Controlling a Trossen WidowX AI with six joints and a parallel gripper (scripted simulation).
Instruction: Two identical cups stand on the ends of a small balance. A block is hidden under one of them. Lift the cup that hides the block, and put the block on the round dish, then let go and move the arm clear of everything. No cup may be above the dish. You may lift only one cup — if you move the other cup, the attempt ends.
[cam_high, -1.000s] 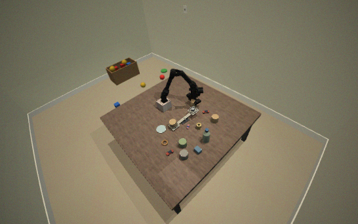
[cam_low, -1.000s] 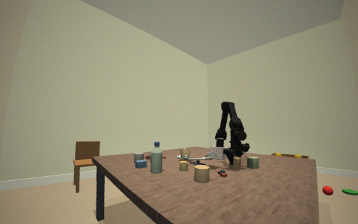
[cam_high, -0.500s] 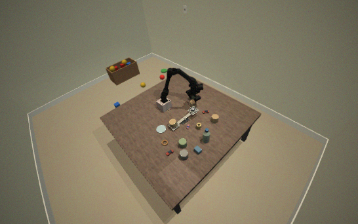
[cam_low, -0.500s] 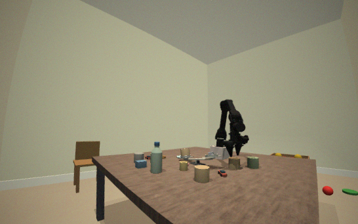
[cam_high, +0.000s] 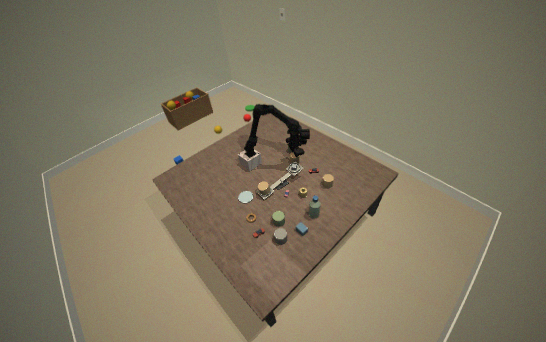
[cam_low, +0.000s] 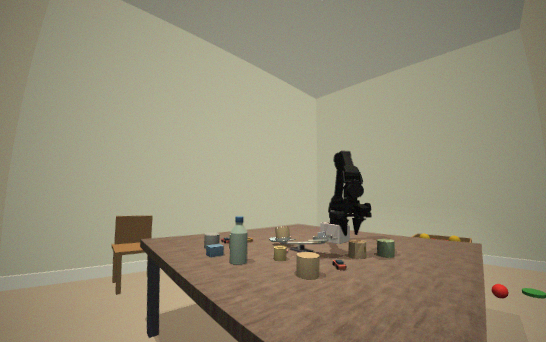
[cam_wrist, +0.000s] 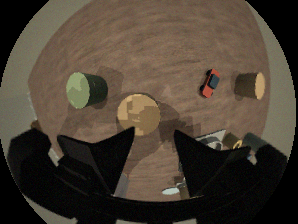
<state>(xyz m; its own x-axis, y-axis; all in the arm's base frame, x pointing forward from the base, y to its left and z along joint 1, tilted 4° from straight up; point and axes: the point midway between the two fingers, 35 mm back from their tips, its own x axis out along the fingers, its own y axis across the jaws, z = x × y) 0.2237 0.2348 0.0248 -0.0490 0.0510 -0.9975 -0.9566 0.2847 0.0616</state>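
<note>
My gripper tip is 9 cm short of the grey-blue block and 8 cm to the left of it. From my gripper tip the other things lie so: small balance (9 cm ahead, 21 cm to the right, 7 cm below); then tan cup (2 cm behind, 3 cm to the left, 5 cm below); then yellow ring (26 cm ahead, 16 cm to the right, 7 cm below).
</note>
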